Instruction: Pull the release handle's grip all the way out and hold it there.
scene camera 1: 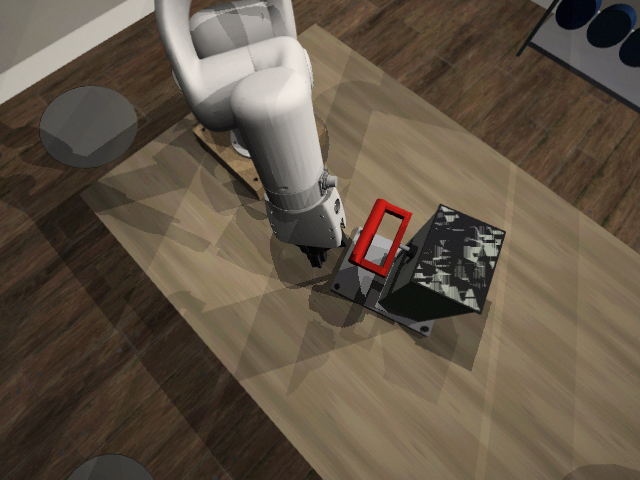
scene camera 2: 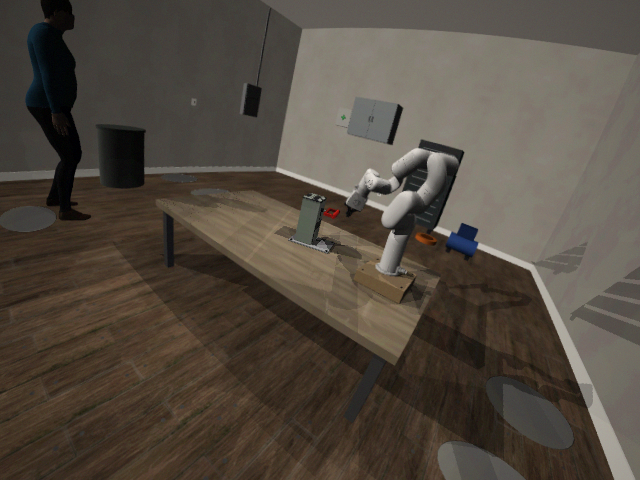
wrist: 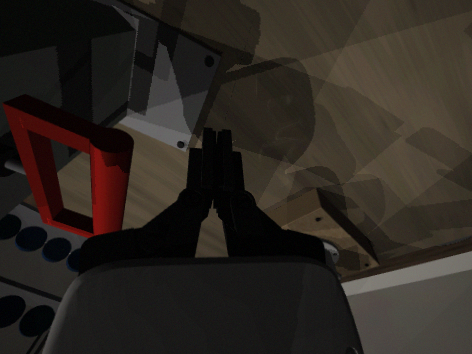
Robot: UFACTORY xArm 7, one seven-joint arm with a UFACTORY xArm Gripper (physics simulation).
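The release handle's red grip (scene camera 1: pixel 369 230) (scene camera 2: pixel 331 212) (wrist: pixel 111 185) is a rectangular frame with a thick round outer bar. A short rod (scene camera 1: pixel 404 248) (wrist: pixel 16 165) joins it to the dark upright housing (scene camera 1: pixel 457 260) (scene camera 2: pixel 309 222), which stands on a grey base plate (scene camera 1: pixel 338 279) (scene camera 2: pixel 326 249) (wrist: pixel 202 95). The grip stands out from the housing, above the plate. My gripper (scene camera 1: pixel 317 264) (scene camera 2: pixel 349 212) (wrist: pixel 214 144) is shut with nothing between its fingers. It is apart from the grip, on the side away from the housing; in the wrist view the grip is left of the fingertips.
The housing stands on a wooden table (scene camera 1: pixel 522 351) (scene camera 2: pixel 232 227). The arm's wooden mounting block (scene camera 1: pixel 227 160) (scene camera 2: pixel 385 284) (wrist: pixel 320 220) is at one end of the table. A person (scene camera 2: pixel 51 77) stands on the floor beyond the table's far end, near a dark barrel (scene camera 2: pixel 121 157).
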